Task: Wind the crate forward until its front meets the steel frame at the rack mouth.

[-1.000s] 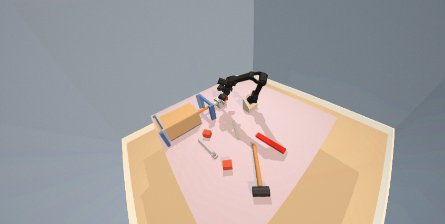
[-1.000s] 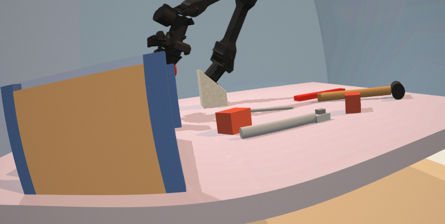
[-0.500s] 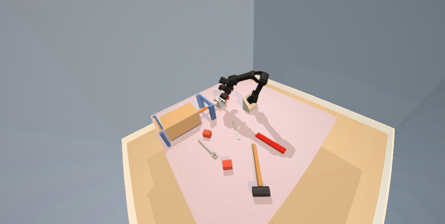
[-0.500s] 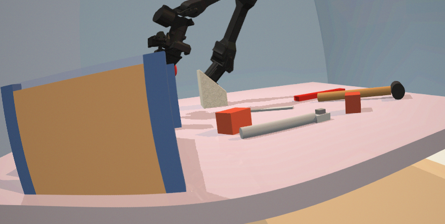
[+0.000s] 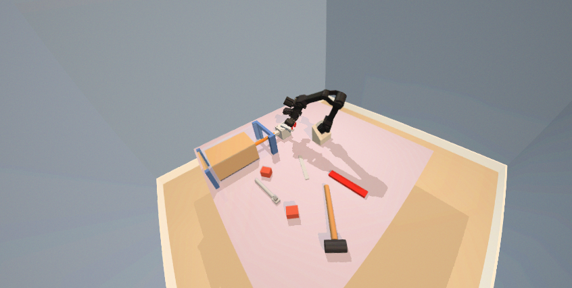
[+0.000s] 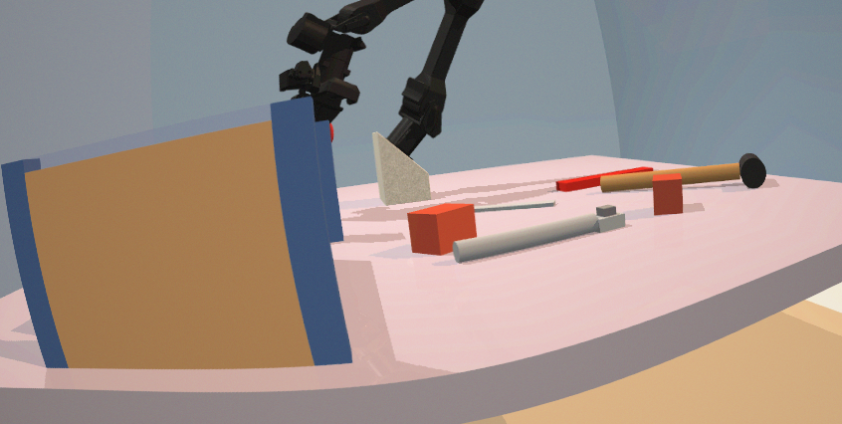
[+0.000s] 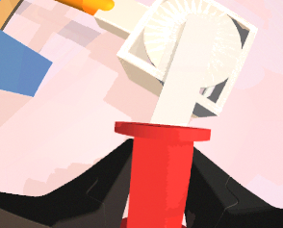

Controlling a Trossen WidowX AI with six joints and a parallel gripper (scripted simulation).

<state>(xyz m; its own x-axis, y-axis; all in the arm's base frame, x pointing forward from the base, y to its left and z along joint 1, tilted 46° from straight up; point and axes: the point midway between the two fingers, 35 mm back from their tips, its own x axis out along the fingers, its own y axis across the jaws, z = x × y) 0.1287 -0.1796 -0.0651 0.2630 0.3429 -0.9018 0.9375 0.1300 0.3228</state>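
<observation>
My gripper tip is now 30 mm above the pale crank arm and 20 mm to the left of it. Round my gripper tip: red knob 20 mm to the left, 10 mm behind; pale winch 100 mm below, 90 mm to the right, 10 mm behind; blue frame 160 mm ahead, 110 mm to the right, 30 mm below.
</observation>
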